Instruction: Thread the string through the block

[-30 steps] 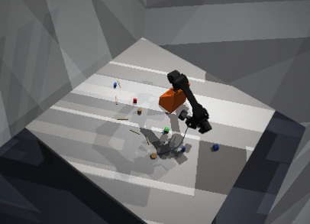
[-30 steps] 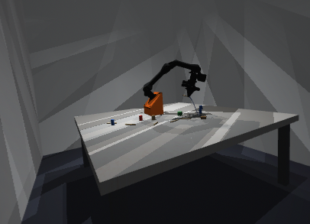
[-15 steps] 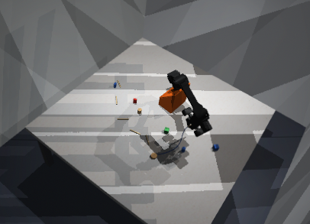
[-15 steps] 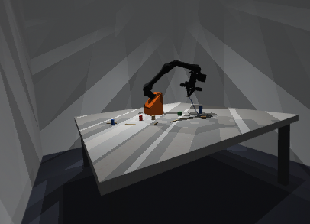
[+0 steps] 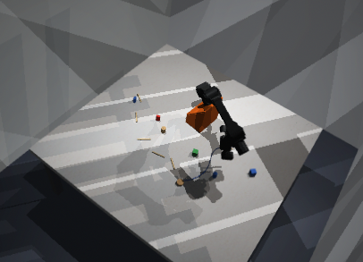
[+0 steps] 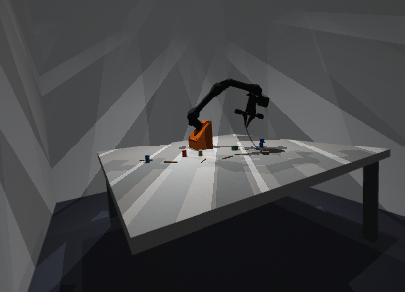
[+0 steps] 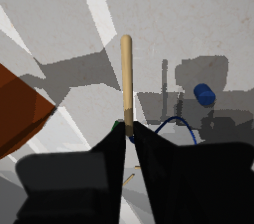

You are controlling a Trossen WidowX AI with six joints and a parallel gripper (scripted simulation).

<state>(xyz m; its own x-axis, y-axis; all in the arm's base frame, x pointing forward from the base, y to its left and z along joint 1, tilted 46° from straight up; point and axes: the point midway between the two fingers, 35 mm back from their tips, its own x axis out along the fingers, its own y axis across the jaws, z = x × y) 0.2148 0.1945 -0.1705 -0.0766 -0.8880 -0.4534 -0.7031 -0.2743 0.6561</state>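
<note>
The thin wooden stick is 10 mm to the left of my gripper tip and 10 mm behind it. Round my gripper tip: blue cylinder 120 mm below, 80 mm ahead, 50 mm to the left; blue cube 200 mm to the left, 120 mm below, 90 mm behind; green block 120 mm to the right, 120 mm below, 40 mm ahead.
</note>
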